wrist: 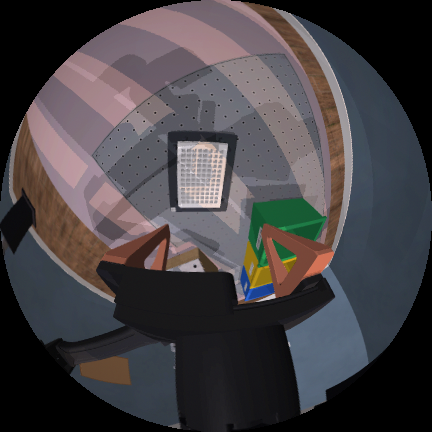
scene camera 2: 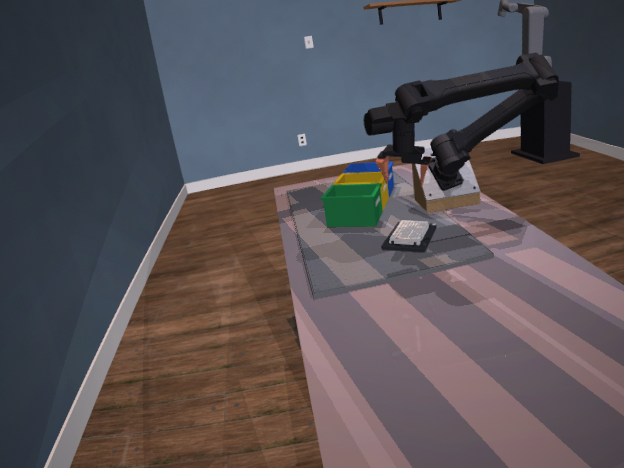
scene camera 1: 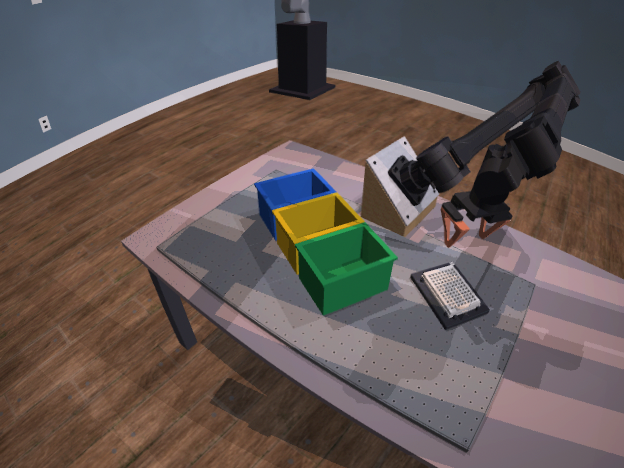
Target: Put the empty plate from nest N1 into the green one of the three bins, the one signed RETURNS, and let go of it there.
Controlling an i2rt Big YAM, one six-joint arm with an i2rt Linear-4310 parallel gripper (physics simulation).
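Frame: origin at the arm's base, x back, y right, z up, level; metres.
Seen in the pictures: gripper, fingertip midpoint: (wrist: pixel 216 228) (scene camera 2: pixel 404 184) (scene camera 1: pixel 464 241); arm's base, origin of the base link: (scene camera 2: pixel 444 172) (scene camera 1: pixel 406 181).
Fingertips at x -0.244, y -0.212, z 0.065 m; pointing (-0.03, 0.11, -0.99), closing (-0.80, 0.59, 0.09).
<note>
Offsets run from my fingertips to a thing's top centre. "pt": to the spot under its first point. Level surfaces: height alone.
The white, gridded plate @(dz -0.134, dx +0.004, dy -0.006 m) (scene camera 1: pixel 450 288) (scene camera 2: pixel 410 232) (wrist: pixel 201 175) sits flat in the dark nest @(dz -0.139, dx +0.004, dy -0.006 m) (scene camera 1: pixel 466 319) (scene camera 2: pixel 405 247) (wrist: pixel 172 170). My gripper (scene camera 1: pixel 466 241) (scene camera 2: pixel 405 182) (wrist: pixel 216 228) is open, with nothing between its orange fingers. It hangs above the board, well higher than the plate and apart from it, toward the arm's base. The green bin (scene camera 1: pixel 357 289) (scene camera 2: pixel 352 212) (wrist: pixel 285 215) stands beside the nest, apart from it. Its inside shows no plate in scene camera 1. A small pale sign shows on its side, too small to read.
The yellow bin (scene camera 1: pixel 307 221) (wrist: pixel 272 272) and the blue bin @(pt dz -0.102, dx +0.094, dy +0.472 m) (scene camera 1: pixel 294 188) (wrist: pixel 257 290) stand in a row behind the green one. The arm's wedge-shaped base (scene camera 1: pixel 380 201) (scene camera 2: pixel 453 203) stands near the bins and nest. A perforated board @(dz -0.160 m) (scene camera 1: pixel 403 362) (scene camera 2: pixel 342 272) (wrist: pixel 250 120) lies under the bins and nest.
</note>
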